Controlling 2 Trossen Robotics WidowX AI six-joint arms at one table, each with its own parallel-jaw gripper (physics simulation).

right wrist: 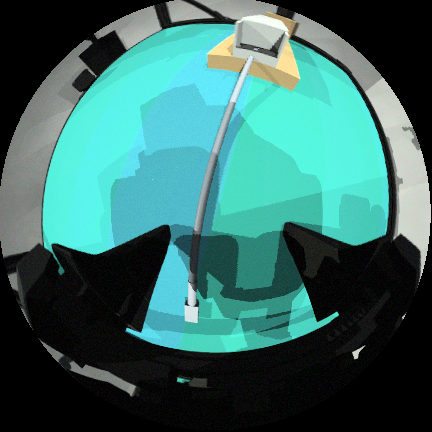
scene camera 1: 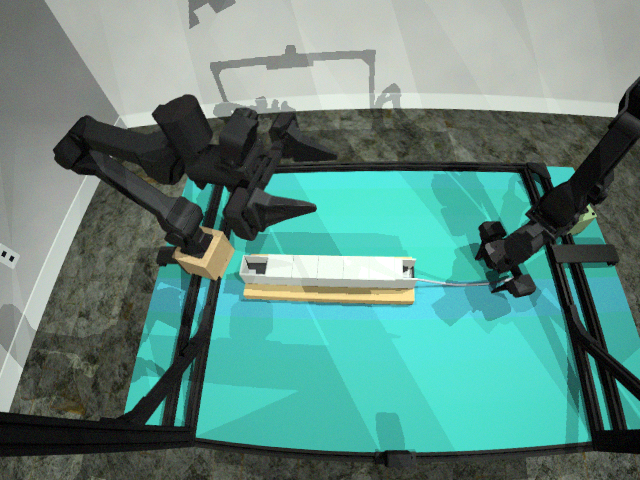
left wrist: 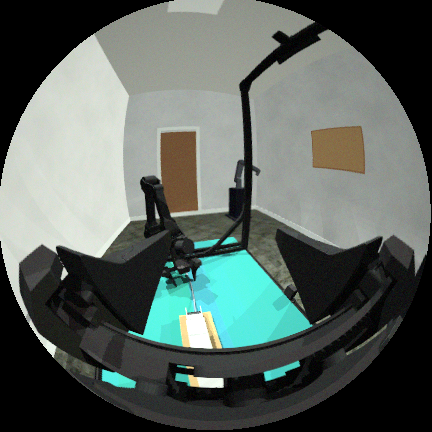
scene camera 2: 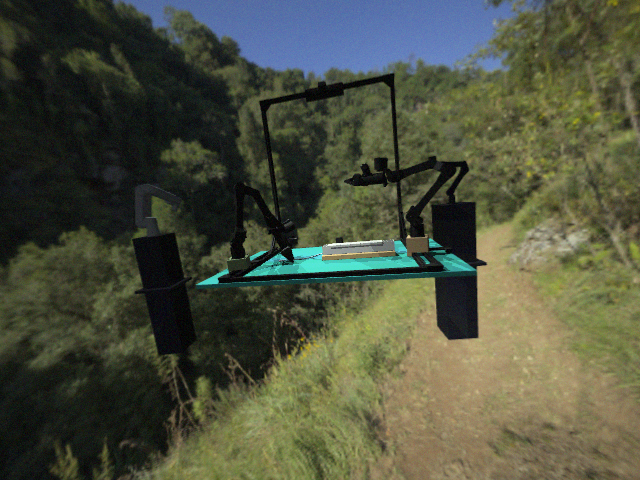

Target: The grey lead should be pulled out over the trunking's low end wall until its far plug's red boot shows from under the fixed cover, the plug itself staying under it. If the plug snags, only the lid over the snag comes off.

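Places are measured from the left arm's base along level axes (x ahead, y left, z up), in metres.
Pixels of known places: left gripper, between the fingertips: [scene camera 1: 327, 180] [left wrist: 224, 235] [scene camera 2: 346, 181]; right gripper, between the fingertips: [right wrist: 228, 229] [scene camera 1: 484, 275] [left wrist: 185, 283] [scene camera 2: 293, 260]; left arm's base, origin of its link: [scene camera 1: 196, 244] [scene camera 2: 417, 236]; right arm's base, origin of its link: [scene camera 2: 238, 257].
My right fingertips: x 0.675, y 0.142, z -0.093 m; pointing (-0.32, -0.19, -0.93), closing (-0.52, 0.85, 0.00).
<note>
For each thing: its top centre in the pictures, then the offset to it from my right fingertips. "*": a spot on its surface instead.
- grey lead, a spot on its surface: [right wrist: 215, 155] * dx -0.041, dy -0.035, dz +0.005 m
- plug, centre of its top: [right wrist: 190, 314] dx +0.081, dy +0.012, dz +0.007 m
The white trunking [scene camera 1: 330, 282] [left wrist: 196, 322] [right wrist: 260, 31] lies on a wooden base, its white lids in a row, with open pockets at both ends. The grey lead [scene camera 1: 449, 283] [left wrist: 193, 294] [right wrist: 215, 155] comes out over the end wall at the picture's right in scene camera 1. Its pale near plug [right wrist: 191, 312] lies low between the parted fingers of my right gripper [scene camera 1: 489, 269] [right wrist: 228, 229], nearer one finger, and is not clamped. That gripper is open. My left gripper [scene camera 1: 325, 181] [scene camera 2: 347, 180] [left wrist: 224, 235] is open and empty, high above the table. No red boot shows; the far plug is hidden.
The wooden base [scene camera 1: 328, 296] [right wrist: 225, 61] sticks out along the trunking's sides. A wooden block [scene camera 1: 219, 258] under the left arm stands near the trunking's far end from the lead. Black frame rails [scene camera 1: 403, 166] edge the turquoise table, and a black overhead frame [scene camera 2: 266, 149] rises from it.
</note>
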